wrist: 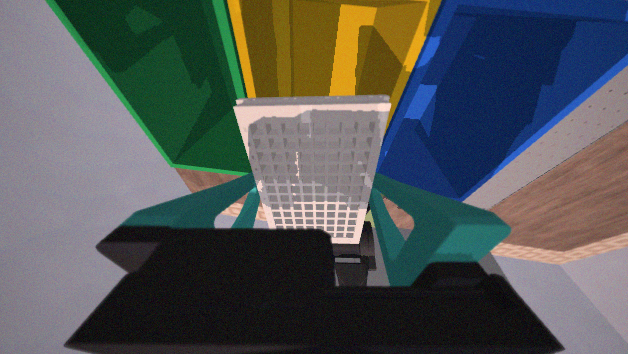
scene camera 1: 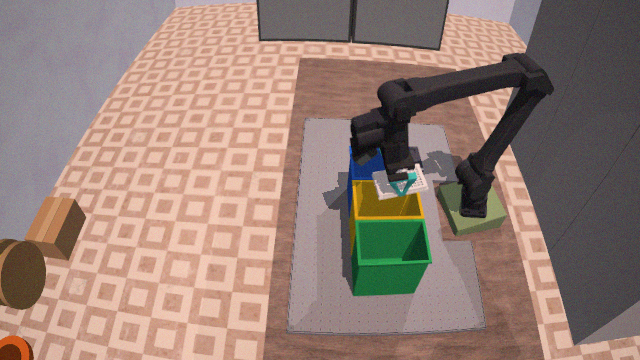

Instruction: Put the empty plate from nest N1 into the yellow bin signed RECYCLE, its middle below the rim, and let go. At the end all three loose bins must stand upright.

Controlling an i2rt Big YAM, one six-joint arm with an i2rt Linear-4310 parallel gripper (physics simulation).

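Places are measured from the arm's base along level axes (x ahead, y left, z up), in metres.
Pixels of known places: gripper, between the fingertips: (wrist: 314,177) (scene camera 1: 398,183); arm's base, origin of its link: (scene camera 1: 473,202).
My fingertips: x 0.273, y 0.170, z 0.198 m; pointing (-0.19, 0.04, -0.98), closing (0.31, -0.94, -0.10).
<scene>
For each thing: its top centre in the pictures, then the offset to it from my fingertips. Level surfaces: height alone.
- white plate, centre of its top: (wrist: 311,210) (scene camera 1: 401,175) dx -0.003, dy -0.002, dz +0.029 m
- yellow bin, centre of its top: (wrist: 318,122) (scene camera 1: 387,198) dx +0.018, dy +0.008, dz -0.055 m
- green bin, centre of its top: (wrist: 183,106) (scene camera 1: 393,241) dx -0.015, dy +0.136, dz -0.055 m
- blue bin, centre of its top: (wrist: 459,138) (scene camera 1: 382,162) dx +0.051, dy -0.121, dz -0.055 m
- grey perforated board, height of its surface: dz -0.234 m
- wooden table, height of its surface: dz -0.248 m
- dark nest, centre of its top: (scene camera 1: 398,157) dx -0.001, dy -0.329, dz -0.220 m
My gripper (scene camera 1: 402,186) (wrist: 314,177) is shut on the white plate, its teal fingers on the plate's two long sides. The white plate (scene camera 1: 382,190) (wrist: 312,150), a grid of square wells, is held roughly level above the bins. In the scene view it overlaps the back part of the yellow bin's opening and the edge of the blue bin. The yellow bin (scene camera 1: 385,202) (wrist: 310,50) stands upright between the green bin (scene camera 1: 390,277) (wrist: 200,125) and the blue bin (scene camera 1: 362,170) (wrist: 480,100), which both stand upright. In the wrist view the yellow opening shows beyond the plate's far edge. The RECYCLE sign does not show.
The bins stand in a close row on a grey perforated board (scene camera 1: 320,300) on the wooden table (scene camera 1: 325,90). The arm's base stands on a green block (scene camera 1: 492,215) right of the bins. Part of a dark nest (scene camera 1: 415,154) shows behind the gripper.
</scene>
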